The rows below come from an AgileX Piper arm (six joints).
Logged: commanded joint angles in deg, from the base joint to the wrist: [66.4, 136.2, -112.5, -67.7, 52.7, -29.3]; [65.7, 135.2, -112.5, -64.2, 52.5, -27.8]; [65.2, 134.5, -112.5, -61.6, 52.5, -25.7]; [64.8, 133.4, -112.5, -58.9, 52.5, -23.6]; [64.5, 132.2, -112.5, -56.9, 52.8, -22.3]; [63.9, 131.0, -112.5, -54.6, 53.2, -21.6]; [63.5, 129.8, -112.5, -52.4, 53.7, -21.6]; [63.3, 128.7, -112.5, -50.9, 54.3, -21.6]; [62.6, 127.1, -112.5, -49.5, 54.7, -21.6]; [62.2, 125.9, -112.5, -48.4, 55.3, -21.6]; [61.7, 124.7, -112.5, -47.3, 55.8, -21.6]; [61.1, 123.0, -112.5, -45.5, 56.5, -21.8]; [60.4, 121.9, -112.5, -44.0, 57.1, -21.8]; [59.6, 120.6, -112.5, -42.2, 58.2, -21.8]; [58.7, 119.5, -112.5, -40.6, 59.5, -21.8]
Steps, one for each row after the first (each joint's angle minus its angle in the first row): [-0.7, -1.0, 0.0, 3.5, -0.2, 1.5]; [-1.2, -1.7, 0.0, 6.1, -0.2, 3.6]; [-1.6, -2.8, 0.0, 8.8, -0.2, 5.7]; [-1.9, -4.0, 0.0, 10.8, 0.1, 7.0]; [-2.5, -5.2, 0.0, 13.1, 0.5, 7.7]; [-2.9, -6.4, 0.0, 15.3, 1.0, 7.7]; [-3.1, -7.5, 0.0, 16.8, 1.6, 7.7]; [-3.8, -9.1, 0.0, 18.2, 2.0, 7.7]; [-4.2, -10.3, 0.0, 19.3, 2.6, 7.7]; [-4.7, -11.5, 0.0, 20.4, 3.1, 7.7]; [-5.3, -13.2, 0.0, 22.2, 3.8, 7.5]; [-6.0, -14.3, 0.0, 23.7, 4.4, 7.5]; [-6.8, -15.6, 0.0, 25.5, 5.5, 7.5]; [-7.7, -16.7, 0.0, 27.1, 6.8, 7.5]
